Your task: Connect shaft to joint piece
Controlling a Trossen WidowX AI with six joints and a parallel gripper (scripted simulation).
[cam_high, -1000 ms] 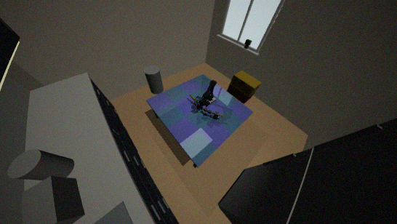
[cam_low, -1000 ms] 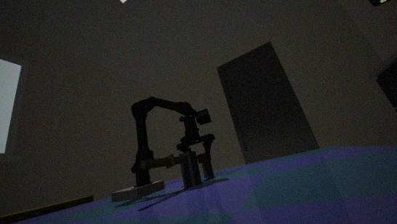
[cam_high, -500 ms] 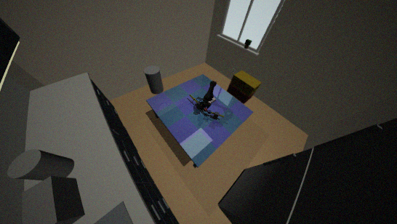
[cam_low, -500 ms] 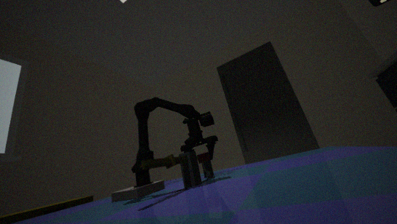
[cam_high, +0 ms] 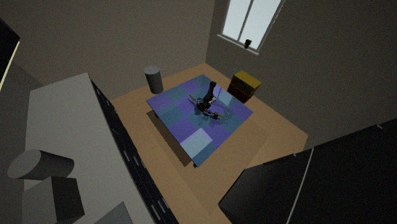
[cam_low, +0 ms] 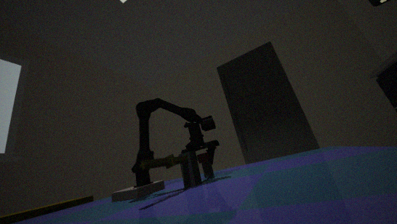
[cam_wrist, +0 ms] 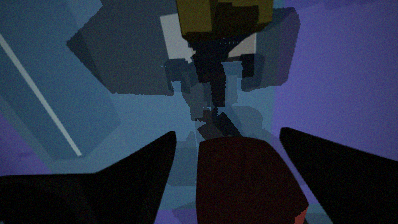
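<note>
The red joint piece lies 10 mm to the left of my gripper tip and 40 mm above it.
</note>
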